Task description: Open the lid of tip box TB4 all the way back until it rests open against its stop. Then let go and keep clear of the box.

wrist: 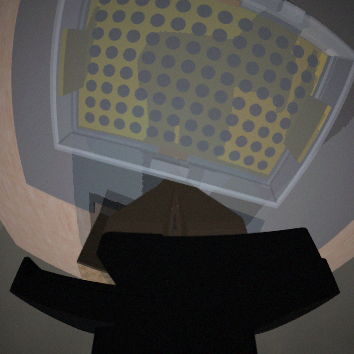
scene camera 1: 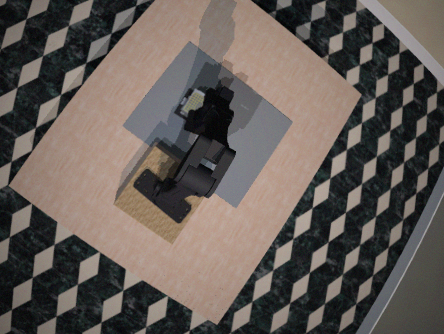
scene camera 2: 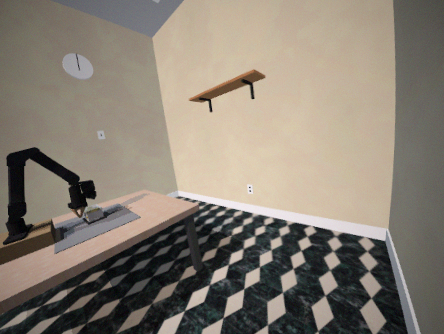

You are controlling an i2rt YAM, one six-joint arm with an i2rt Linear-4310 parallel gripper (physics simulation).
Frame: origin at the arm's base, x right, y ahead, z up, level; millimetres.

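Seen in the pictures: gripper, fingertip midpoint: (wrist: 174,177) (scene camera 1: 193,128) (scene camera 2: 80,217); arm's base, origin of the base link: (scene camera 1: 162,197) (scene camera 2: 19,234).
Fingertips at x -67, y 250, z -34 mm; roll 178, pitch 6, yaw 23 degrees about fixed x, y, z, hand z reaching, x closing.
Note:
Pixels of each thing's top centre, then the offset from my fingertips to it. "spot": a spot on its surface instead. Level surfaces: height alone.
- Tip box TB4, middle of its top: (wrist: 194,85) (scene camera 1: 204,108) (scene camera 2: 91,207) dx -18, dy +68, dz +38 mm
- grey mat, its level: dz -40 mm
- clear lid, surface spot: (wrist: 168,168) spot: dx -12, dy +32, dz +38 mm
- wooden table, its level: dz -43 mm
Tip box TB4 (wrist: 197,88) (scene camera 1: 192,102) (scene camera 2: 93,213) stands on the grey mat (scene camera 1: 260,132) (scene camera 2: 118,215). It has a clear lid (wrist: 168,168) over a yellow rack of dark holes. The lid lies down over the box. My gripper (wrist: 174,177) (scene camera 2: 79,212) is shut and empty. Its brown fingertips come to a point right at the middle of the lid's near rim, by a small front tab. I cannot tell if they touch it. In the top view the arm (scene camera 1: 211,132) hides most of the box.
The arm's base (scene camera 1: 164,195) sits on a tan block (scene camera 1: 148,212) at the mat's near corner. The wooden table (scene camera 1: 287,83) (scene camera 2: 154,205) stands on a chequered floor. A wall shelf (scene camera 2: 227,86) hangs far off.

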